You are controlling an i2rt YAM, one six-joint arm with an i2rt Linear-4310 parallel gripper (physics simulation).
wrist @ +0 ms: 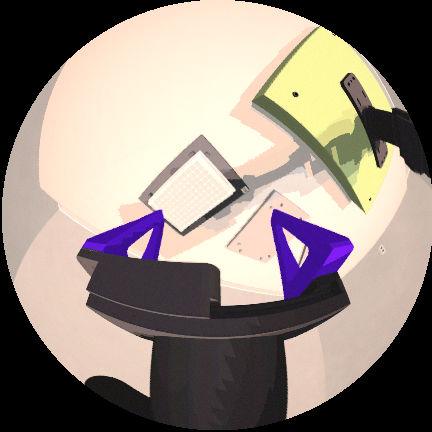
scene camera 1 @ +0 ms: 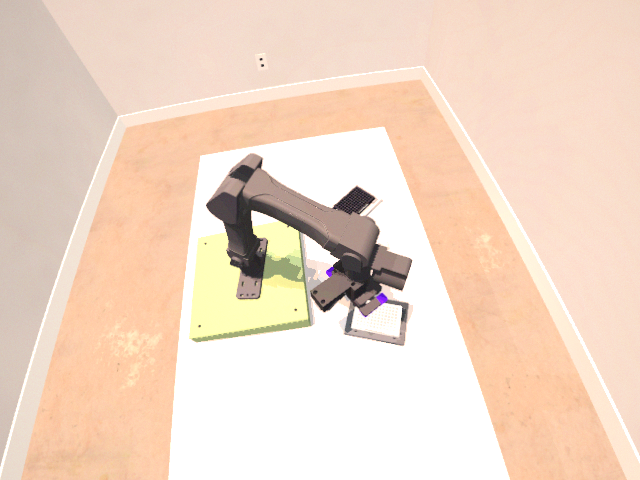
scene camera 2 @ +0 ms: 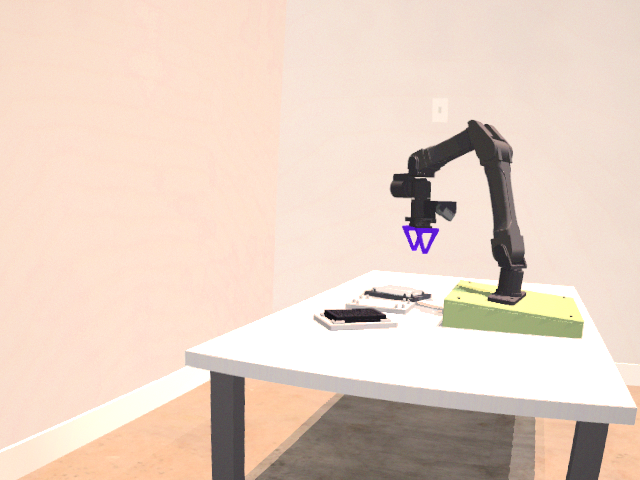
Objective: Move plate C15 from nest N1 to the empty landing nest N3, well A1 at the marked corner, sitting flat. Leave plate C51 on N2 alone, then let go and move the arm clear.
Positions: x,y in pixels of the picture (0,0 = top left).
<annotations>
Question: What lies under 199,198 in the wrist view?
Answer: A translucent well plate.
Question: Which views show my gripper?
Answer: The wrist view, scene camera 1 and scene camera 2: all of them.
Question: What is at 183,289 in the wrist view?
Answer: My gripper.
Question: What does my gripper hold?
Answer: Nothing.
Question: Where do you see a black gridded rack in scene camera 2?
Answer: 359,315
</annotations>
